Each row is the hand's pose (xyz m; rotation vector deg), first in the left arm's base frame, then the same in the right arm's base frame.
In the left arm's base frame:
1: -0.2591 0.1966 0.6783 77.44 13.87 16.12
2: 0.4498 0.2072 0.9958 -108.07 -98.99 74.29
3: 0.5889 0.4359 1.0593 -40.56 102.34 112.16
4: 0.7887 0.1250 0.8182 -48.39 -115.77 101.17
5: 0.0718 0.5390 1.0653 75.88 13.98 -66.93
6: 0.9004 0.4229 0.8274 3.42 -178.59 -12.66
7: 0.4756 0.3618 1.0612 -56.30 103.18 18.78
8: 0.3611 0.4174 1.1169 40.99 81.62 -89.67
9: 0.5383 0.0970 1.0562 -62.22 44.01 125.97
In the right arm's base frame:
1: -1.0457 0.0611 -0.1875 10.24 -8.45 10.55
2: -0.4860 0.3809 0.2460 115.99 31.10 -79.72
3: -0.2839 0.5395 0.1476 -60.50 137.15 24.68
4: -0.1798 0.1984 0.4073 91.17 42.63 -134.77
5: -0.7006 0.5683 -0.1743 32.15 -47.10 -52.03
6: 0.0386 0.3356 0.2208 13.90 136.58 -75.38
7: -0.4148 0.5059 0.1557 -79.84 90.94 -62.69
8: -0.5060 0.5753 0.0771 27.27 1.30 -108.65
9: -0.4664 0.3930 0.3979 -101.01 106.26 65.10

